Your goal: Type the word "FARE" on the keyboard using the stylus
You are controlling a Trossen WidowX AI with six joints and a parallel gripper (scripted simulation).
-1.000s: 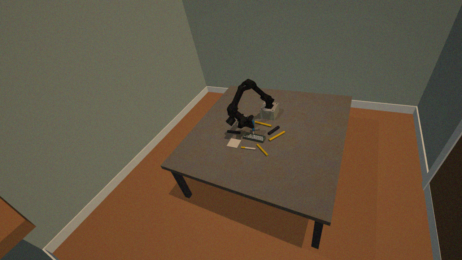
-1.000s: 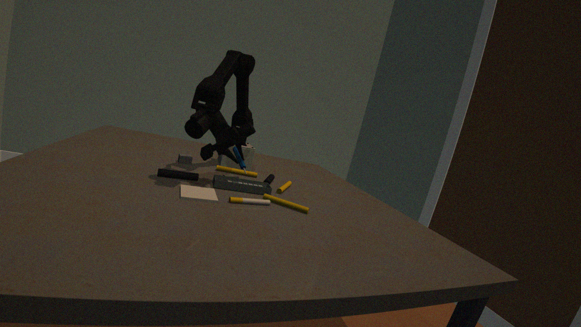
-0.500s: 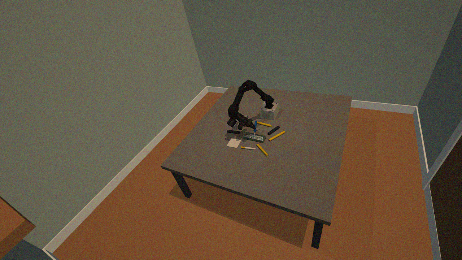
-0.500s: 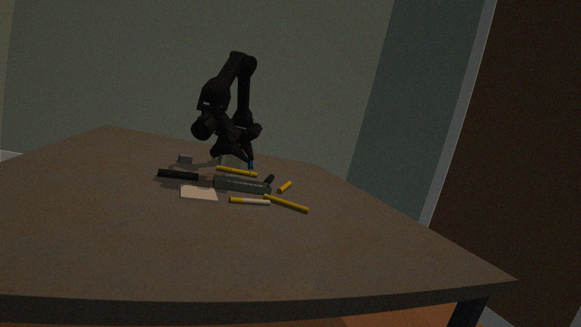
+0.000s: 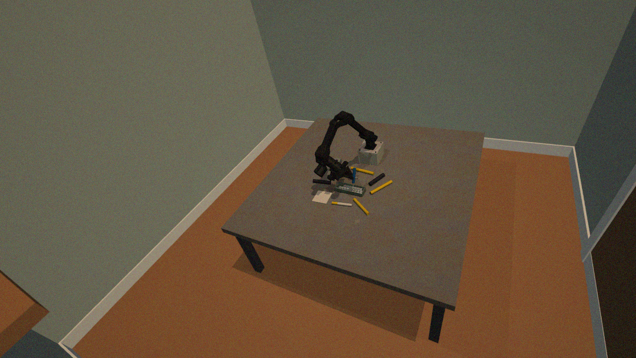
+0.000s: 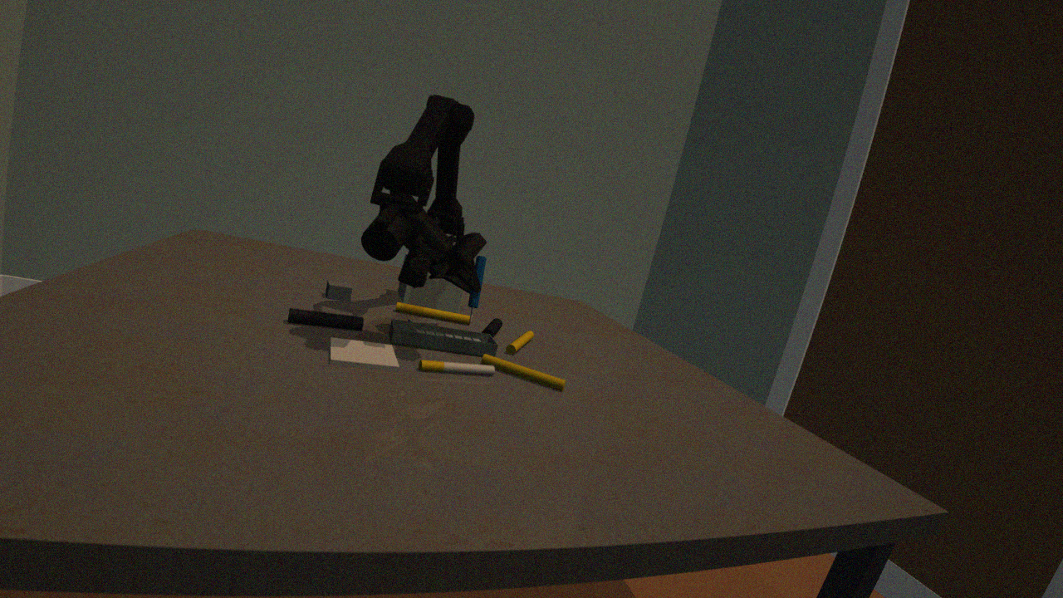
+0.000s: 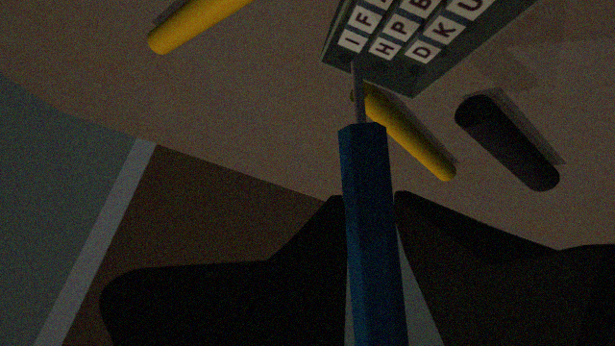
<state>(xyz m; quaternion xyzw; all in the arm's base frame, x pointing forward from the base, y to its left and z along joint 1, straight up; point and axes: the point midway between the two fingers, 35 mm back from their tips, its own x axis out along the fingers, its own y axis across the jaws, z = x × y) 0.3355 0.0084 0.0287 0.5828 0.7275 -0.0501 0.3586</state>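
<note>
The white-and-yellow stick lies 13 cm ahead of my gripper tip, 4 cm to the right of it and 10 cm below it. Round my gripper tip: white card: 11 cm ahead, 17 cm to the right, 10 cm below; blue stylus: 1 cm ahead, 1 cm below.
</note>
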